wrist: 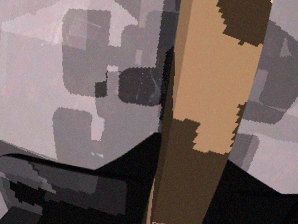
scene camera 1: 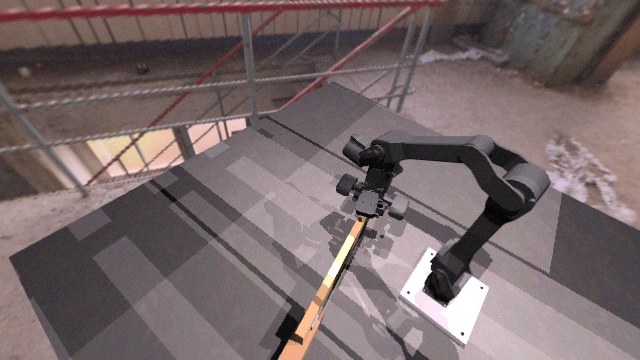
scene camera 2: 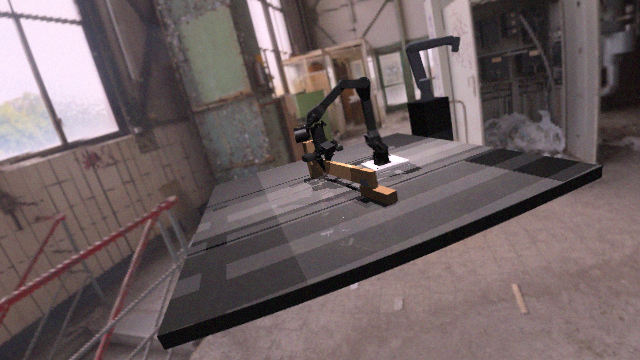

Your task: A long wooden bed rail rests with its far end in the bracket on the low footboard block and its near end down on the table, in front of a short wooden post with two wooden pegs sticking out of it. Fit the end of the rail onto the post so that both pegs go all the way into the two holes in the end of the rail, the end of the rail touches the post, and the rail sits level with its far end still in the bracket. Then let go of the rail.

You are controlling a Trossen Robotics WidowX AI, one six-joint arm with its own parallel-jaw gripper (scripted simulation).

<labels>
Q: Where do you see a wooden rail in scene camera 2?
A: At 352, 173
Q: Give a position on a wooden rail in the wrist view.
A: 215, 57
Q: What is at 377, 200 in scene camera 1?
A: My gripper.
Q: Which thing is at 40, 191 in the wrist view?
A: My gripper.
</labels>
